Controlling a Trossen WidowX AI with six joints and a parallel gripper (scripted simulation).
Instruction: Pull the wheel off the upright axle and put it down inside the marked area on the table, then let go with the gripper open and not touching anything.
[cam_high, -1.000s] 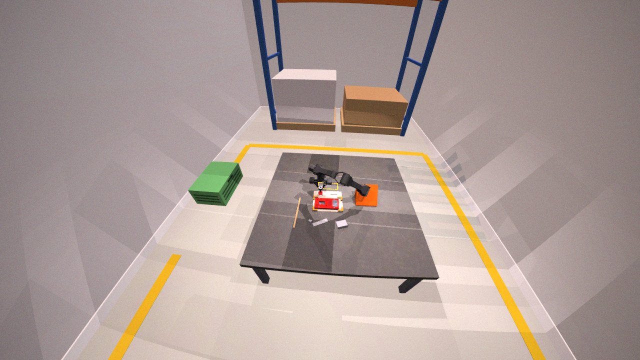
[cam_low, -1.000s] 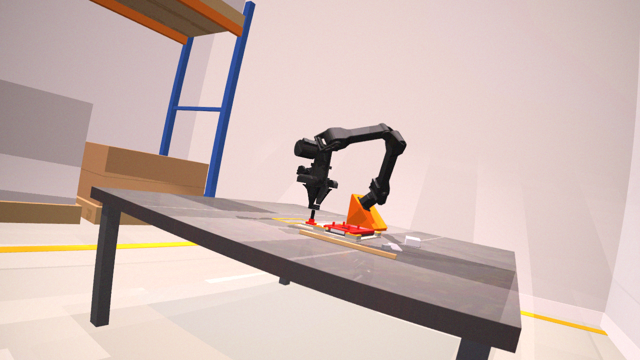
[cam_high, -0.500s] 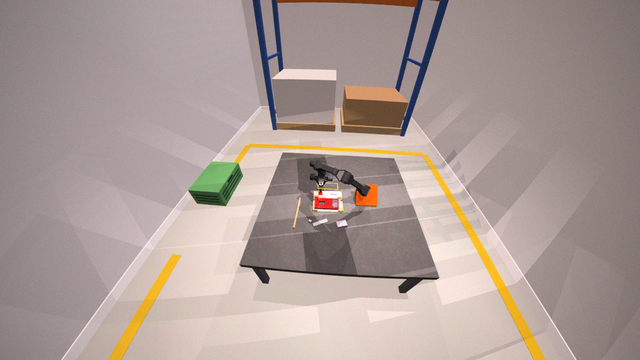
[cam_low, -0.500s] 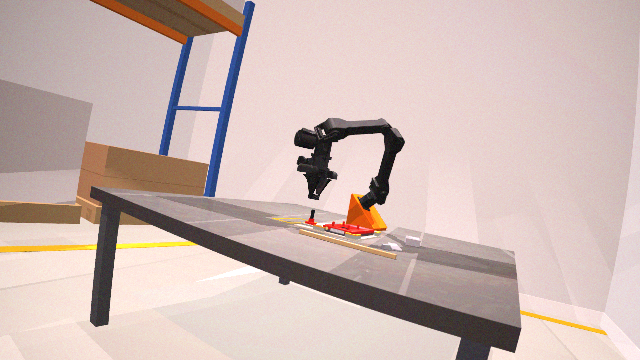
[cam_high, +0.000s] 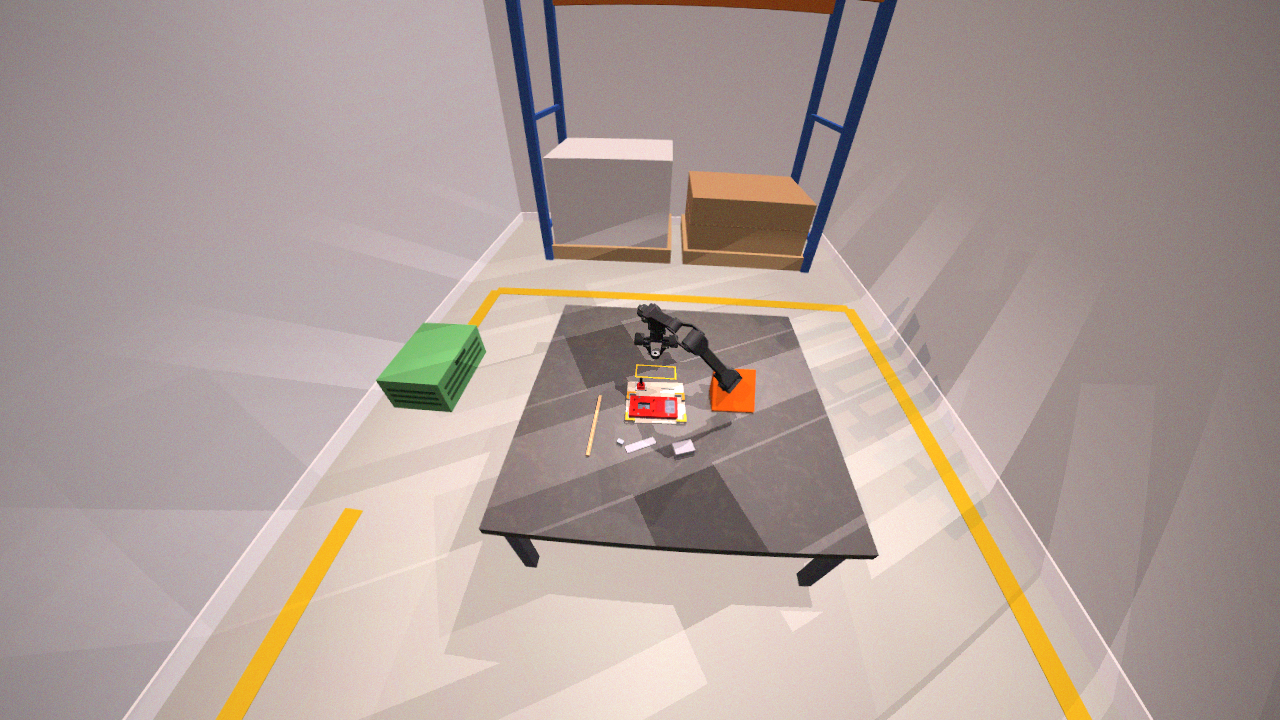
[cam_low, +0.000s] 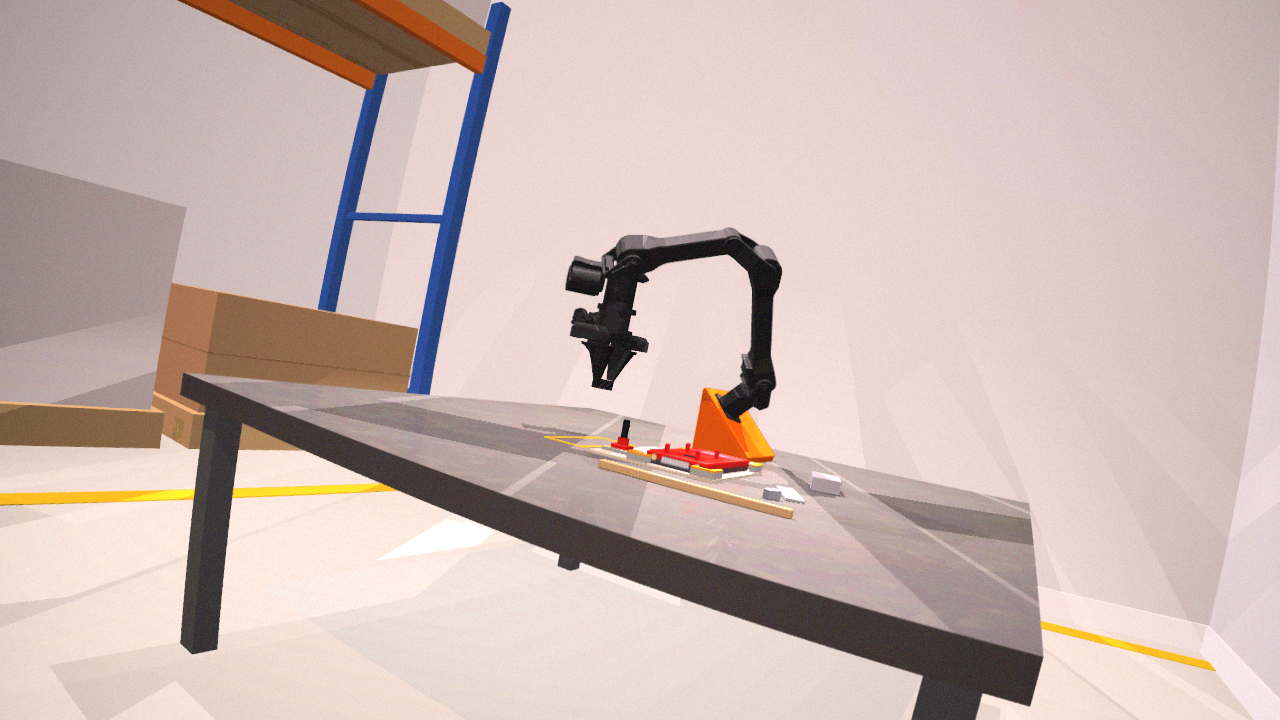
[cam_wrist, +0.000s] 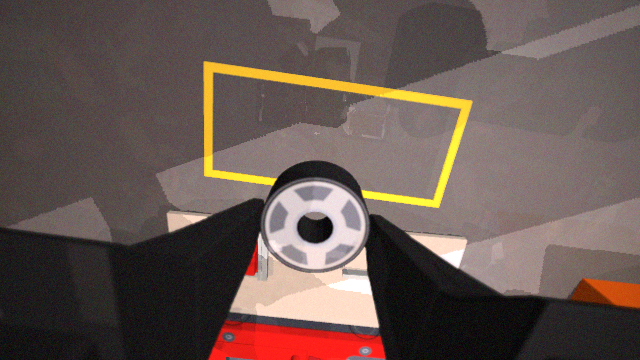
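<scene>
The black axle is 40 mm ahead of my gripper tip, 110 mm to the left of it and 80 mm below it. The rest, counted from my gripper tip: wheel (right at my gripper tip); then wooden stick (180 mm ahead, 350 mm to the left, 110 mm below).
</scene>
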